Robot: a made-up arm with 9 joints. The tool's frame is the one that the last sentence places.
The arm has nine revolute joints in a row. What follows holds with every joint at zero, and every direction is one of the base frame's.
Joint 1 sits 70 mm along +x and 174.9 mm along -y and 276 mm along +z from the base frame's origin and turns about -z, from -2.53 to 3.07 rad.
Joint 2 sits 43.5 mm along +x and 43.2 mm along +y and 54.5 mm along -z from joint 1 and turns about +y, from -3.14 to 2.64 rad.
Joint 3 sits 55.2 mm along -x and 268.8 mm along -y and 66 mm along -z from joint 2 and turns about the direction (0.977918, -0.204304, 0.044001), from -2.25 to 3.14 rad.
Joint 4 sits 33.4 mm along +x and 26.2 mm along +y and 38.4 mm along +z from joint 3 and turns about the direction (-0.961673, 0.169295, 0.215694), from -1.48 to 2.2 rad.
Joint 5 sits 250.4 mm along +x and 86.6 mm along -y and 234.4 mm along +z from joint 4 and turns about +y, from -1.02 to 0.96 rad.
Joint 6 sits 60.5 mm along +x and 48.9 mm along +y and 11.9 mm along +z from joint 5 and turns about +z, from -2.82 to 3.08 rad.
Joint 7 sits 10.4 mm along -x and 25.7 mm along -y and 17.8 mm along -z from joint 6 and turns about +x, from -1.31 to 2.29 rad.
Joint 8 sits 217.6 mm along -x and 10.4 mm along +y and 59.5 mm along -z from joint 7 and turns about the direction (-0.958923, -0.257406, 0.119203), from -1.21 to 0.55 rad.
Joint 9 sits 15.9 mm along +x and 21.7 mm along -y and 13.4 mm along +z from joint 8 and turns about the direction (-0.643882, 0.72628, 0.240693), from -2.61 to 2.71 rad.
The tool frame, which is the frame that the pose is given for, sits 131.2 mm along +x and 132.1 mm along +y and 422.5 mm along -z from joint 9; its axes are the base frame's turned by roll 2.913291, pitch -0.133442 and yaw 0.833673 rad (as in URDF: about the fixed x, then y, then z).
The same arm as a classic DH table. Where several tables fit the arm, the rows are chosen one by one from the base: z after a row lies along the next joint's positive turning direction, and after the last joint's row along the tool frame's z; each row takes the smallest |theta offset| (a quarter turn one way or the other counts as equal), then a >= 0, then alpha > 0; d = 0 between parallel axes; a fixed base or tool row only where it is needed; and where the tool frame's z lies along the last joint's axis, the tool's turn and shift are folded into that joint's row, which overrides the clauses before.
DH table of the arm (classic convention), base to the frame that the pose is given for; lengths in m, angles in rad. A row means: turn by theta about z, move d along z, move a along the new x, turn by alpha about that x. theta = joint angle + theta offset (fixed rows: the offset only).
base (fixed): theta0 -1.1901; d 0; a 0.1884; alpha 3.1416
joint 1: theta0 -1.1901; d -0.2215; a 0.0435; alpha 1.5708
joint 2: theta0 1.5258; d -0.2377; a 0.0635; alpha 1.7765
joint 3: theta0 -1.4608; d 0.0922; a -0.0367; alpha 2.8783
joint 4: theta0 -1.4109; d -0.0689; a -0.2835; alpha 1.4007
joint 5: theta0 1.3502; d -0.0045; a -0.0605; alpha -1.5708
joint 6: theta0 1.5708; d -0.0059; a 0.0257; alpha -1.5708
joint 7: theta0 1.1371; d -0.3444; a 0.0496; alpha 2.854
joint 8: theta0 -0.6303; d -0.1184; a -0.0194; alpha 1.0937
joint 9: theta0 1.3894; d 0.0988; a -0.1127; alpha 2.0232
tool (fixed): theta0 2.9898; d 0.4876; a 0; alpha 0
Joint limits (rad, base to tool): -2.53..3.07 -3.14..2.64 -2.25..3.14 -1.48..2.2 -1.02..0.96 -2.82..3.08 -1.31..2.29 -1.21..0.55 -2.61..2.71

